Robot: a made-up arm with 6 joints.
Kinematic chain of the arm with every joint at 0, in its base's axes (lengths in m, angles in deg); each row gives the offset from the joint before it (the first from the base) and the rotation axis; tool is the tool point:
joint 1: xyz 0 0 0.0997 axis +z
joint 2: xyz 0 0.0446 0 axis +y
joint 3: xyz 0 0 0.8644 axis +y
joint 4: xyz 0 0 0.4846 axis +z
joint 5: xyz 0 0 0 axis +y
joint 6: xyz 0 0 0.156 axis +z
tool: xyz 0 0 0
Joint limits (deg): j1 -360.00..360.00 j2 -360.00..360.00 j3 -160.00..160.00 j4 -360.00..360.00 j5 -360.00..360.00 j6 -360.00..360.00
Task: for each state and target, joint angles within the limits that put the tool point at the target. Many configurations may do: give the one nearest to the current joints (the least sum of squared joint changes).
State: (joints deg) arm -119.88 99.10 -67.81 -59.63 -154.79 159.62
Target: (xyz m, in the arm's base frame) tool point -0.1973 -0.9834 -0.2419
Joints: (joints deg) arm -107.13 126.15 -60.29 -61.32 -155.63 159.62
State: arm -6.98 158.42 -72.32 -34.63 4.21 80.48
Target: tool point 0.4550 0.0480 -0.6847
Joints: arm -0.33 192.20 -106.84 -34.37 -3.90 80.48
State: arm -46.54 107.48 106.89 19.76 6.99 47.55
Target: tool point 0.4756 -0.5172 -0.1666
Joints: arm -51.85 64.90 119.98 19.35 11.03 47.55
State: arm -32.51 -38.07 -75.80 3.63 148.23 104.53
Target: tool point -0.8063 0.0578 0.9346
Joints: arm -0.96 -30.36 -61.68 -0.15 139.05 104.53
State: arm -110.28 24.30 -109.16 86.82 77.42 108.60
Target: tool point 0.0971 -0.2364 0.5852
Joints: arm -118.23 50.49 -145.41 97.79 81.29 108.60
